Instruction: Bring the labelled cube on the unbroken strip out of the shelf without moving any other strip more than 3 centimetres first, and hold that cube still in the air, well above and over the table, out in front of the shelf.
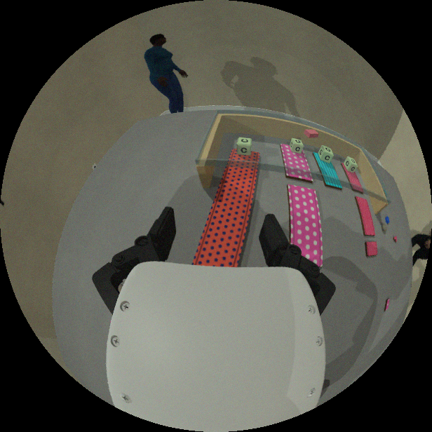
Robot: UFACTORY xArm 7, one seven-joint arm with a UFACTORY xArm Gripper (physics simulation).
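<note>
A long red strip with dark blue dots runs unbroken from inside the shelf out over the table. A pale green cube marked C sits on its far end, inside the shelf. A pink strip with white dots shows as two pieces, an inner one with a lettered cube and an outer one, with a gap between. A teal strip inside the shelf bears another cube. A red-pink strip bears a cube. My gripper is open and empty, fingers either side of the dotted red strip.
The shelf has wooden side and back walls and a see-through top with its front edge over the strips. A separate red-pink piece and a small square lie at the right. A pink block shows at the back wall. A person stands behind the table.
</note>
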